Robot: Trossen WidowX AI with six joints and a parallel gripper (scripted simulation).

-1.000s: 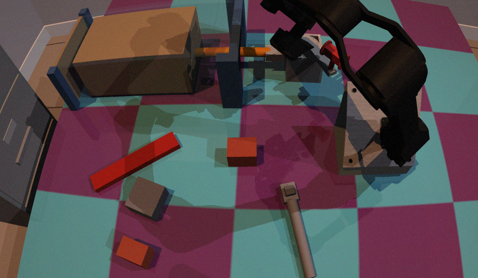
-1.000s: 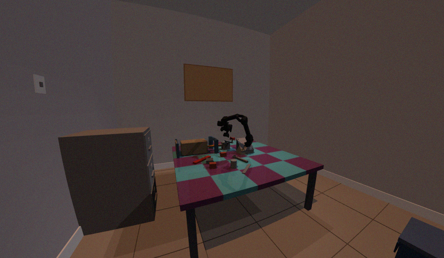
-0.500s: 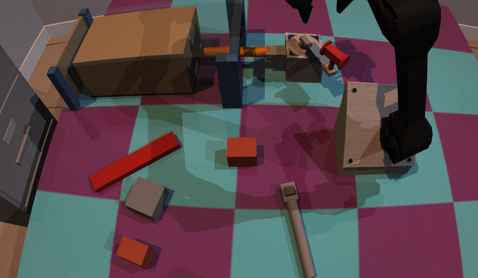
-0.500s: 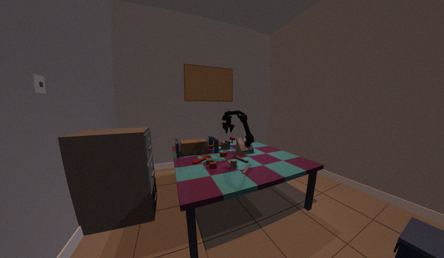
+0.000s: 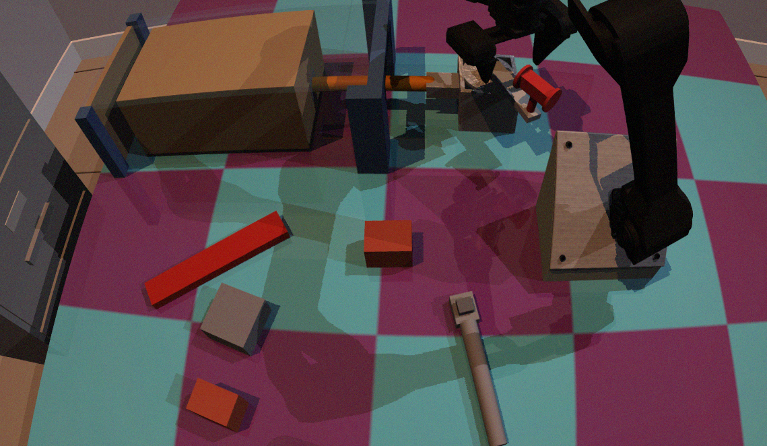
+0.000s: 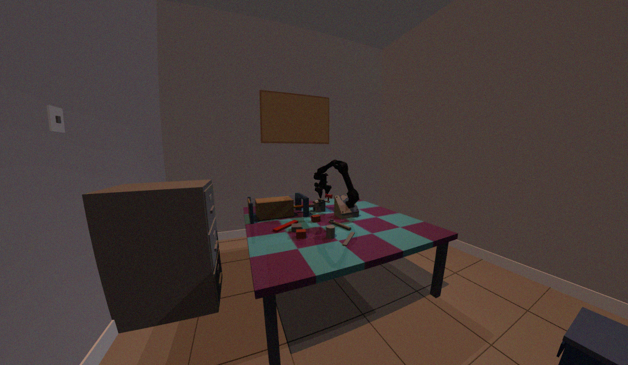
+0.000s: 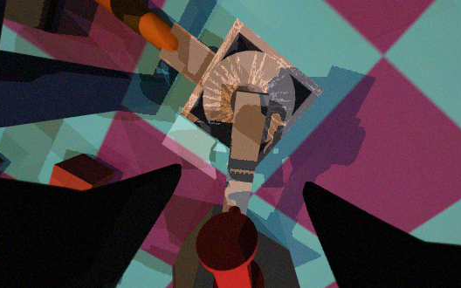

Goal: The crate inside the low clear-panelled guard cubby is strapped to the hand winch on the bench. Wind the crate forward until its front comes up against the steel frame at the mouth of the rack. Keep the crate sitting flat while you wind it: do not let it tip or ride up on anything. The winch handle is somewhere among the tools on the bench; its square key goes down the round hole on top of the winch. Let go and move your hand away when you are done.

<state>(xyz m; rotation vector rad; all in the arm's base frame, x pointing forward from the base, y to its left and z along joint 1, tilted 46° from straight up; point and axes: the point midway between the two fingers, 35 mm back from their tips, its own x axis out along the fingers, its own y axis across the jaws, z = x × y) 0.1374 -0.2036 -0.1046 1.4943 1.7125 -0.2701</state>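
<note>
Right now the grey crank handle is 2 cm below my gripper tip, 1 cm to the left of it and 1 cm behind it. The rest, counted from my gripper tip: blue steel frame (18 cm ahead, 5 cm to the right, 3 cm below); red knob (5 cm to the left, 3 cm behind); grey winch (10 cm below, 5 cm to the right, 1 cm ahead).
</note>
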